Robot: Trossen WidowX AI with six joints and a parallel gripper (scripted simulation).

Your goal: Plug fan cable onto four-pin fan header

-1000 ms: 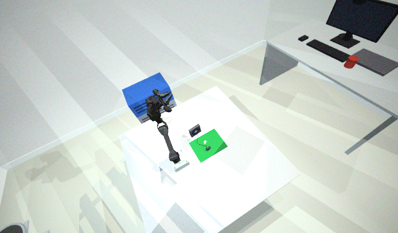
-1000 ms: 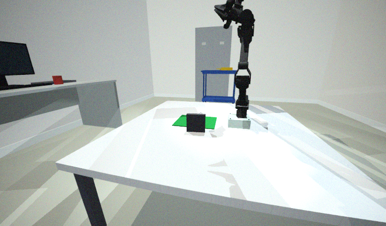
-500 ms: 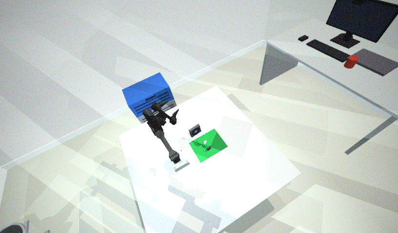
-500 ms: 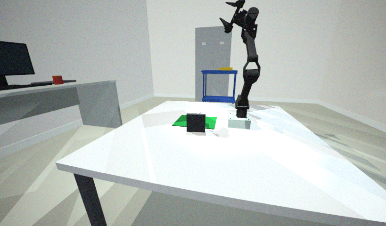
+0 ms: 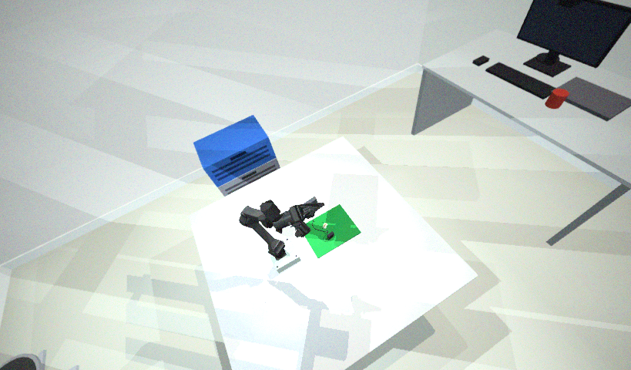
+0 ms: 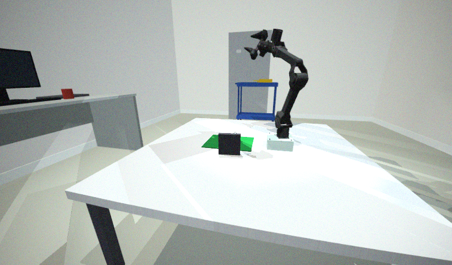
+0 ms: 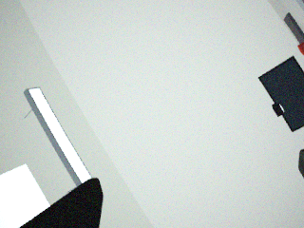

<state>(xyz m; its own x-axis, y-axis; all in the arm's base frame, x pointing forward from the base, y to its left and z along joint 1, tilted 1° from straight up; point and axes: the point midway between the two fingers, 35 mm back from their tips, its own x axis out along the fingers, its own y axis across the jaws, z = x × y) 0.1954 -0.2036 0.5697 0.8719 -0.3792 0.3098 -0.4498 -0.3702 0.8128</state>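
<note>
My gripper tip is 620 mm above the dark grey plug, 150 mm to the right of it and 80 mm short of it. The rest, counted from my gripper tip: green board 650 mm below, 190 mm to the left, 100 mm ahead; black fan 580 mm below, 360 mm to the left, 70 mm ahead; four-pin fan header 640 mm below, 230 mm to the left, 90 mm ahead.
</note>
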